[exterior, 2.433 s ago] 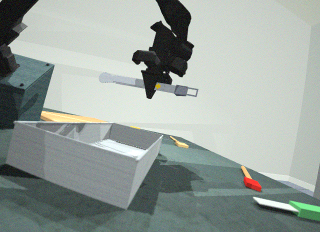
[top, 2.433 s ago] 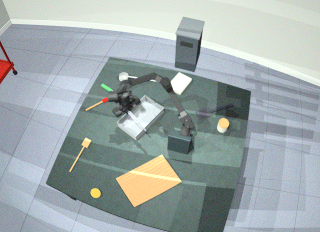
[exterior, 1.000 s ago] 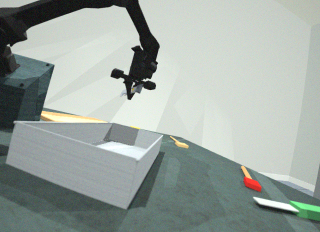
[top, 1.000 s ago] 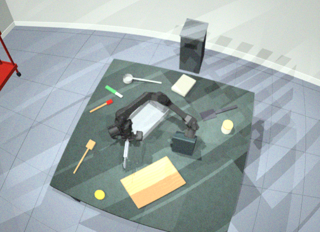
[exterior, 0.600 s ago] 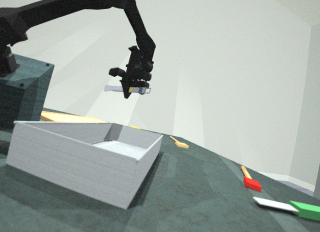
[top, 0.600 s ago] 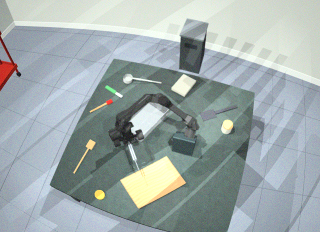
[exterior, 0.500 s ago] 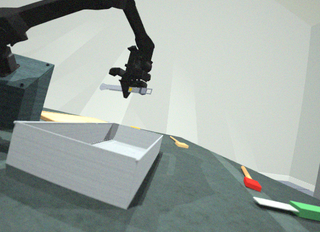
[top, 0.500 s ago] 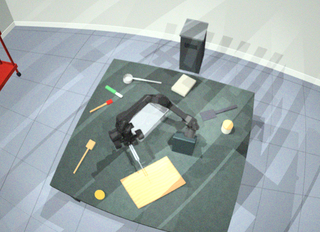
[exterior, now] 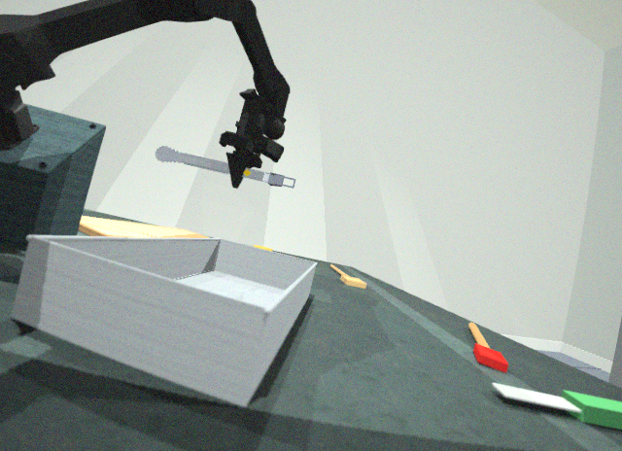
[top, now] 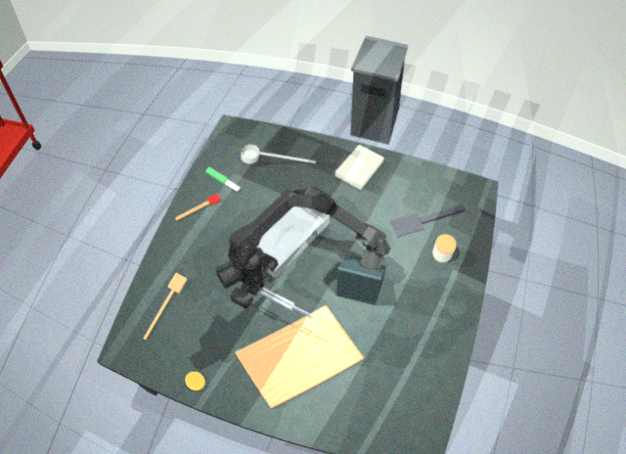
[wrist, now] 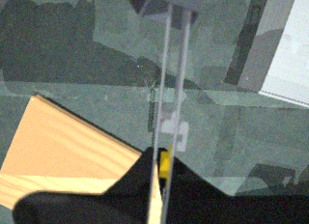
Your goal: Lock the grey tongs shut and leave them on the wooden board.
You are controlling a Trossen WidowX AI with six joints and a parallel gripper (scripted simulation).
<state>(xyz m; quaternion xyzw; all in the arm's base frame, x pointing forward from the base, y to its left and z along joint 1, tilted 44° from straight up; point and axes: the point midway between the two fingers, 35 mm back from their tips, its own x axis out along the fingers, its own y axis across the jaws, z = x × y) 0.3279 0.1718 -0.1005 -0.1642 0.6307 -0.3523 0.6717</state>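
Right now the yellow lock piece is 4 cm above my gripper tip, 2 cm ahead of it and 1 cm to the right of it. From my gripper tip the other things lie so: dark spatula: 53 cm to the right, 49 cm behind, 16 cm below; roasting tin: 32 cm to the right, 14 cm below, 1 cm ahead; wooden board: 17 cm behind, 16 cm below, 13 cm to the left.
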